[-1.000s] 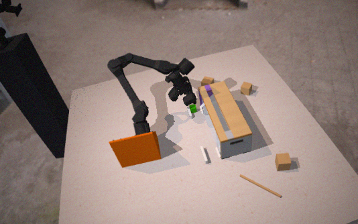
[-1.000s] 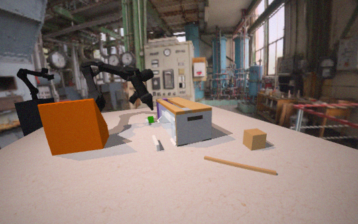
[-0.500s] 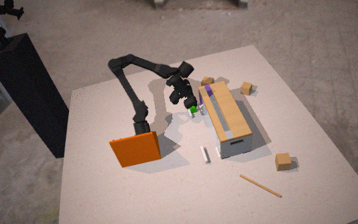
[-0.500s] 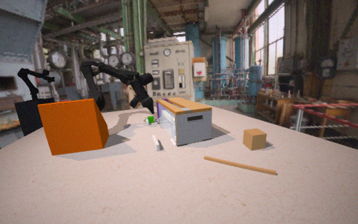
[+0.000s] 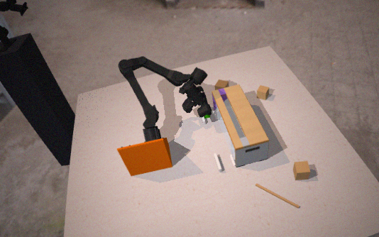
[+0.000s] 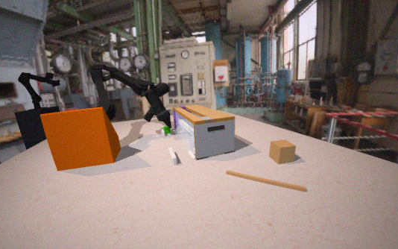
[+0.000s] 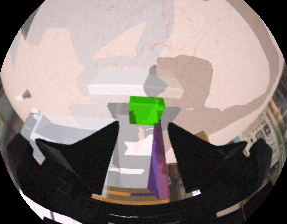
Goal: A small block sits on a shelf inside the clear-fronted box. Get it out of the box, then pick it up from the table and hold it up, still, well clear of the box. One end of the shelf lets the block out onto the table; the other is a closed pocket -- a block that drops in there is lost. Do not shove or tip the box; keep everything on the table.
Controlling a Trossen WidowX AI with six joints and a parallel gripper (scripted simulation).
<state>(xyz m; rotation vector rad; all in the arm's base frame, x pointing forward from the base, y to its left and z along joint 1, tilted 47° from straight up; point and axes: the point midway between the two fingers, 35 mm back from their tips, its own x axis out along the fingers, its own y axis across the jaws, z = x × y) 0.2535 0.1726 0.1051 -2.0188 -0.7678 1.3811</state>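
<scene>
Now: gripper tip 20 mm past the green block and 20 mm above it. From my gripper tip the other things lie so: box (150 mm to the right, 80 mm ahead, 30 mm above); thin wooden stick (510 mm to the right, 210 mm ahead, 30 mm below).
</scene>
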